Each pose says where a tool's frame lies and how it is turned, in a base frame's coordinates. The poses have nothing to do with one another.
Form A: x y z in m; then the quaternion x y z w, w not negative.
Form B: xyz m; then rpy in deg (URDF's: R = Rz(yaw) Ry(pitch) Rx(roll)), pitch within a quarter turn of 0, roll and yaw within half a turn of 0. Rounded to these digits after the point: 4 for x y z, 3 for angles.
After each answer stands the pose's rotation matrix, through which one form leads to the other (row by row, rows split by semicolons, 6 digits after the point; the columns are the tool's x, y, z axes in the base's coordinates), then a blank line. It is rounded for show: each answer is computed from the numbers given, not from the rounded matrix.
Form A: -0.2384 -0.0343 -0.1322 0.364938 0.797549 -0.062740 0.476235
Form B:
-0.2384 -0.0343 -0.1322 155.316 53.652 118.196
-0.280041 0.641870 0.713849; 0.522354 0.725768 -0.447669; -0.805434 0.247516 -0.538528

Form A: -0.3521 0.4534 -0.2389 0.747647 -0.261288 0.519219 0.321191
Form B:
-0.3521 0.4534 -0.2389 140.614 -70.775 -9.998
0.324280 -0.724240 0.608539; -0.057165 -0.657130 -0.751607; 0.944232 0.208944 -0.254496

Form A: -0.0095 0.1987 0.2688 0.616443 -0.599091 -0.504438 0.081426
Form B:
-0.0095 0.1987 0.2688 124.136 31.625 -105.443
-0.226736 -0.656462 -0.719478; -0.820760 -0.268919 0.504020; -0.524351 0.704798 -0.477824

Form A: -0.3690 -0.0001 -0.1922 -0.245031 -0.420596 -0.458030 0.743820
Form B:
-0.3690 -0.0001 -0.1922 2.261 -58.229 -64.507
0.226616 0.887501 -0.401232; -0.475265 0.460337 0.749808; 0.850158 0.020773 0.526118

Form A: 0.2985 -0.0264 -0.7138 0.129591 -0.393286 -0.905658 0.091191
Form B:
0.2985 -0.0264 -0.7138 48.243 9.381 -164.292
-0.949781 0.063243 -0.306459; -0.267108 -0.674021 0.688730; -0.163002 0.736000 0.657065

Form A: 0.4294 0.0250 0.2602 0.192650 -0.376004 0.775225 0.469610
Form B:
0.4294 0.0250 0.2602 -32.015 -40.681 129.729
-0.484705 -0.872981 -0.054456; 0.583232 -0.276175 -0.763916; 0.651844 -0.402035 0.643014

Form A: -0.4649 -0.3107 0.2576 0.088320 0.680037 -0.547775 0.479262
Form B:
-0.4649 -0.3107 0.2576 -84.852 48.468 -142.358
-0.525015 0.645177 0.555073; -0.404934 0.384284 -0.829671; -0.748591 -0.660358 0.059499

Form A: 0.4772 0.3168 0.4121 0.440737 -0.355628 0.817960 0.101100
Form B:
0.4772 0.3168 0.4121 -53.953 -52.459 -165.935
-0.591059 -0.478868 0.649102; -0.148085 -0.726615 -0.670896; 0.792918 -0.492662 0.358559

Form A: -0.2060 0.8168 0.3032 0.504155 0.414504 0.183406 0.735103
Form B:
-0.2060 0.8168 0.3032 80.591 25.118 49.412
0.589097 0.148304 0.794336; 0.687593 0.424380 -0.589167; -0.424476 0.893257 0.148028

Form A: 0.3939 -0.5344 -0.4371 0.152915 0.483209 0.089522 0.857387
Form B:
0.3939 -0.5344 -0.4371 35.647 53.246 30.233
0.516990 -0.005730 0.855972; 0.301290 0.937206 -0.175699; -0.801215 0.348730 0.486252

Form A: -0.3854 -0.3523 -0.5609 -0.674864 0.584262 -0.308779 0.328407
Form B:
-0.3854 -0.3523 -0.5609 -126.437 -1.892 -82.724
0.126586 -0.585785 0.800520; -0.991406 -0.101573 0.082445; 0.033016 -0.804076 -0.593608

